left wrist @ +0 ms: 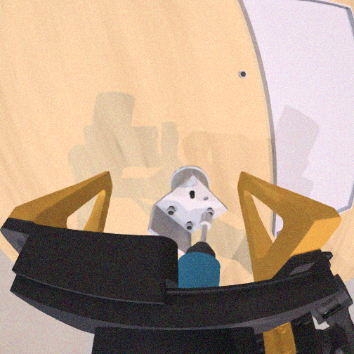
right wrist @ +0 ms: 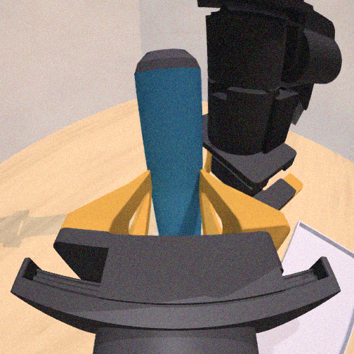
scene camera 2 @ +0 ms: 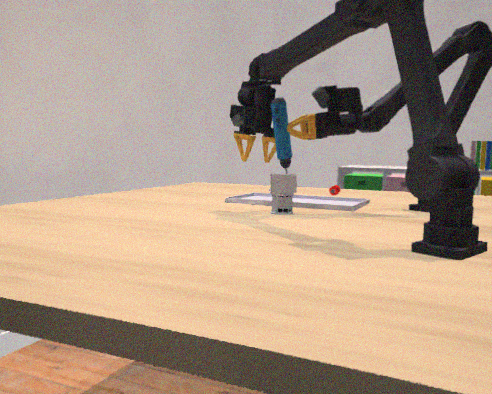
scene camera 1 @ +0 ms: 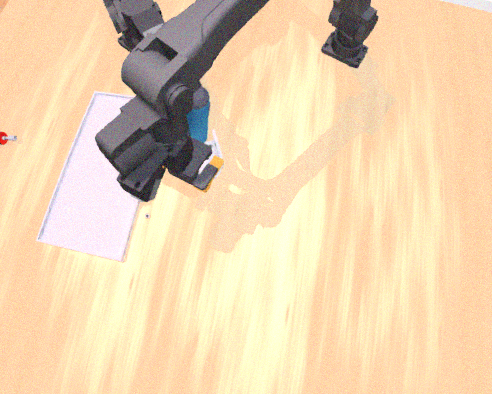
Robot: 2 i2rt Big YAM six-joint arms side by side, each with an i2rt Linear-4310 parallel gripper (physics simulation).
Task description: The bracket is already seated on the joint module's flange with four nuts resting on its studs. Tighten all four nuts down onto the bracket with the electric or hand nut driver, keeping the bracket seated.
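Frame: origin at the left arm's base, x ahead, y left, z up, level; centimetres.
Where they show: left gripper, fingertip midpoint: (scene camera 2: pixel 255 161) (scene camera 1: pixel 185 179); right gripper, fingertip midpoint: (scene camera 2: pixel 284 129); left arm's base, link origin: (scene camera 2: pixel 449 251) (scene camera 1: pixel 344 51).
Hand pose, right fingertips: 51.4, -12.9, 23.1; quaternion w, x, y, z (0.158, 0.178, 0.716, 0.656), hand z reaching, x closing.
Things, the pixels of their centre, and the offset from my right fingertips, as dx, dy, dz.
- pale bracket, body centre: (scene camera 1: pixel 204 153) (scene camera 2: pixel 282 183) +0.3, +0.1, -14.9
- joint module, body centre: (scene camera 2: pixel 282 200) +0.3, +0.1, -19.4
- blue nut driver, body centre: (scene camera 1: pixel 197 126) (scene camera 2: pixel 282 142) +0.3, +0.2, -3.7
- white tray, body centre: (scene camera 1: pixel 105 167) (scene camera 2: pixel 297 200) +13.3, -21.7, -22.3
- small loose nut, body centre: (scene camera 1: pixel 147 216) +17.6, -5.5, -22.8
- red-handled item, body centre: (scene camera 2: pixel 334 190) +22.2, -53.7, -21.4
The pale bracket (scene camera 2: pixel 283 184) (left wrist: pixel 181 201) sits on the joint module (scene camera 2: pixel 282 200) (left wrist: pixel 189 173), which stands upright. In the left wrist view several dark-centred nuts or holes show on its top face. My right gripper (scene camera 2: pixel 289 128) (right wrist: pixel 174 177) is shut on the blue nut driver (scene camera 1: pixel 199 122) (scene camera 2: pixel 281 127) (left wrist: pixel 199 270) (right wrist: pixel 172 125), held slightly tilted, tip down. The driver's tip overlaps the bracket's right-hand nut (left wrist: pixel 210 211); contact is unclear. My left gripper (scene camera 2: pixel 256 160) (left wrist: pixel 174 178) is open and empty, above and beside the bracket. The left arm hides most of the module in scene camera 1.
A white tray (scene camera 1: pixel 90 200) (scene camera 2: pixel 325 202) (left wrist: pixel 305 50) lies beside the module. A small loose nut (scene camera 1: pixel 147 216) (left wrist: pixel 242 74) lies near the tray's edge. A red-handled item (scene camera 1: pixel 4 138) (scene camera 2: pixel 334 190) lies past the tray. A green bin (scene camera 2: pixel 363 181) stands in the background. The arms' wrists are close together.
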